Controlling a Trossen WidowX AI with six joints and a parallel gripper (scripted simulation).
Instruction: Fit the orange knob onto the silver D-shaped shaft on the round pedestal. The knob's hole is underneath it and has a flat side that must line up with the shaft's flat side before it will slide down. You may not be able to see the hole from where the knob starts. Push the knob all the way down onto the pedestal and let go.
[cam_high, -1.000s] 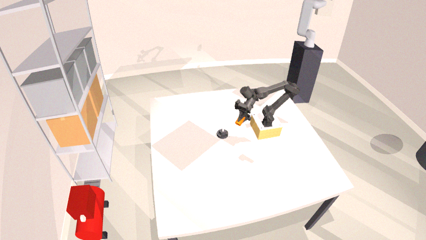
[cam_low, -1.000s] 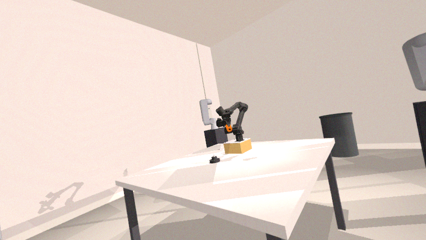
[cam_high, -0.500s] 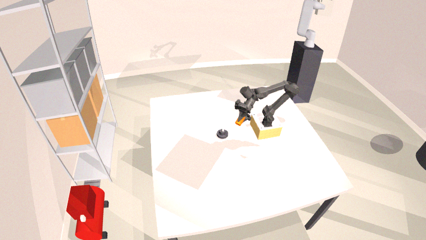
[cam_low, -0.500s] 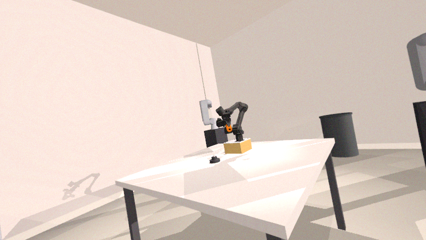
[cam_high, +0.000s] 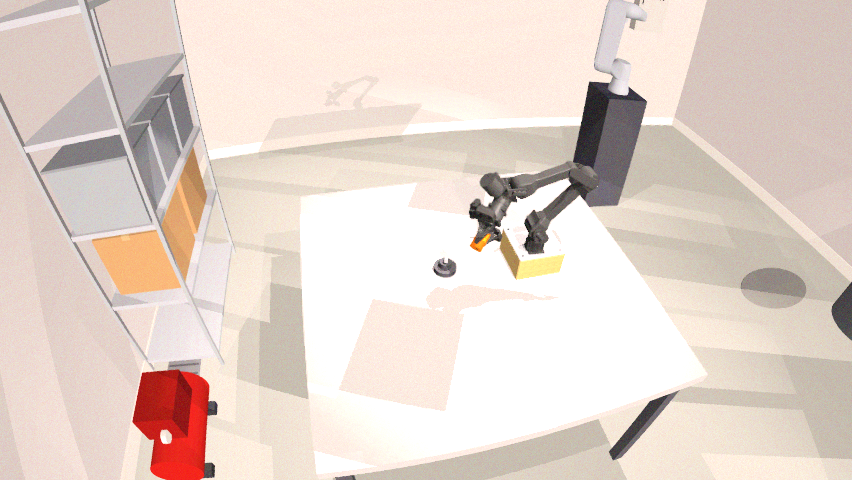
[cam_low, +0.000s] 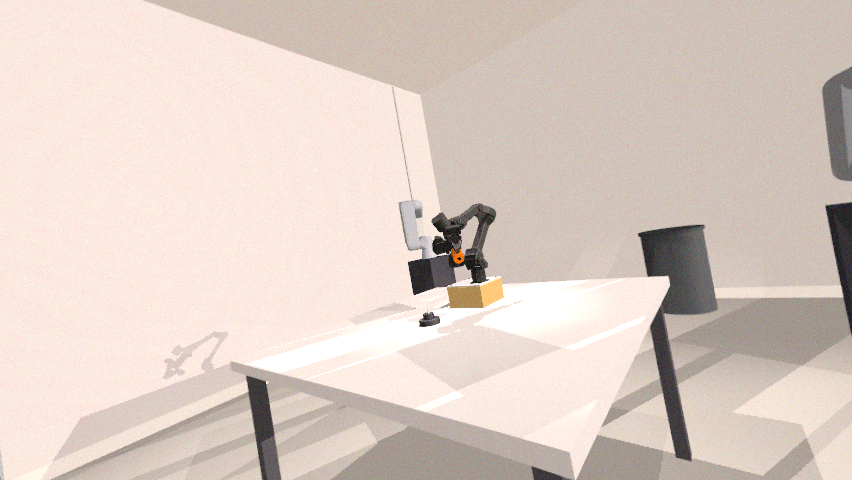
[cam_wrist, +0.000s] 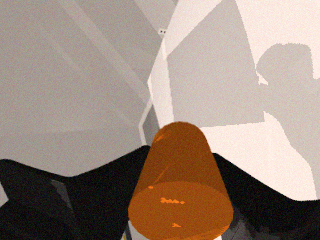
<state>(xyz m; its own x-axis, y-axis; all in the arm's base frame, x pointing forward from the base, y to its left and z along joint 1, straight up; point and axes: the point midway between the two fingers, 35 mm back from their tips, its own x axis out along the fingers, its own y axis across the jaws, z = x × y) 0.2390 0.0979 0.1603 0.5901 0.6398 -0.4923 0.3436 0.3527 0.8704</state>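
Now: the dark round pedestal 6 cm ahead of my gripper tip, 15 cm to the right of it and 21 cm below it. Round my gripper tip: orange knob 2 cm behind, 2 cm to the right, 2 cm above.
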